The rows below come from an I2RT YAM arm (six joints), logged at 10 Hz.
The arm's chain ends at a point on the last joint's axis. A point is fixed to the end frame.
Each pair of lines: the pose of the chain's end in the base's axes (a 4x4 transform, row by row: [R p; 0 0 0 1], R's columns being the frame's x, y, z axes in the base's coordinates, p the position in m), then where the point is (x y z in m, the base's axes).
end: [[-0.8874, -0.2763, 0.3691, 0.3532], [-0.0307, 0.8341, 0.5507, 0.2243], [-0.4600, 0.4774, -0.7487, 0.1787], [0, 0, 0, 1]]
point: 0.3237 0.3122 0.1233
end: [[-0.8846, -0.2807, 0.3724, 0.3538], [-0.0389, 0.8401, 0.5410, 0.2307], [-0.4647, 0.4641, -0.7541, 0.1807], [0, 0, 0, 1]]
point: 0.3244 0.3177 0.1239
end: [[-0.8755, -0.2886, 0.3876, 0.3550], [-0.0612, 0.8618, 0.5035, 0.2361], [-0.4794, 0.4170, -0.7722, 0.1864], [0, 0, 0, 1]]
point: 0.3268 0.3203 0.1248
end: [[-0.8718, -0.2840, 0.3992, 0.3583], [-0.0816, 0.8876, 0.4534, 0.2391], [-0.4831, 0.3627, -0.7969, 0.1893], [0, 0, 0, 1]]
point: 0.3315 0.3197 0.1226
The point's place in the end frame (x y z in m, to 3 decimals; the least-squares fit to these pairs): 0.049 0.055 0.079
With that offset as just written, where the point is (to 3 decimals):
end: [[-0.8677, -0.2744, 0.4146, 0.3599], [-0.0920, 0.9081, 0.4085, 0.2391], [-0.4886, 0.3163, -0.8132, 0.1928], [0, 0, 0, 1]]
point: 0.335 0.317 0.122
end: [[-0.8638, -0.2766, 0.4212, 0.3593], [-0.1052, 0.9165, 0.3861, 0.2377], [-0.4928, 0.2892, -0.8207, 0.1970], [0, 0, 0, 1]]
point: 0.335 0.313 0.124
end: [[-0.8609, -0.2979, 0.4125, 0.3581], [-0.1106, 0.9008, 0.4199, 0.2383], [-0.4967, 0.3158, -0.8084, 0.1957], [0, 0, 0, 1]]
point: 0.332 0.316 0.125
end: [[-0.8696, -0.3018, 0.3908, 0.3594], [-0.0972, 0.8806, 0.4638, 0.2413], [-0.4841, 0.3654, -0.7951, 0.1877], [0, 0, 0, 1]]
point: 0.331 0.322 0.121
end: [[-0.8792, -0.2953, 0.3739, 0.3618], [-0.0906, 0.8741, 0.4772, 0.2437], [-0.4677, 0.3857, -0.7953, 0.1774], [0, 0, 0, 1]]
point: 0.332 0.325 0.113
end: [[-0.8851, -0.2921, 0.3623, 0.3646], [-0.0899, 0.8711, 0.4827, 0.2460], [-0.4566, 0.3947, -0.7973, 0.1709], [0, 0, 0, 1]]
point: 0.334 0.328 0.107
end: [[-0.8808, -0.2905, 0.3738, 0.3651], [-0.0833, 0.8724, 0.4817, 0.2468], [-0.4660, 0.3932, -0.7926, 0.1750], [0, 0, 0, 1]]
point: 0.335 0.329 0.111
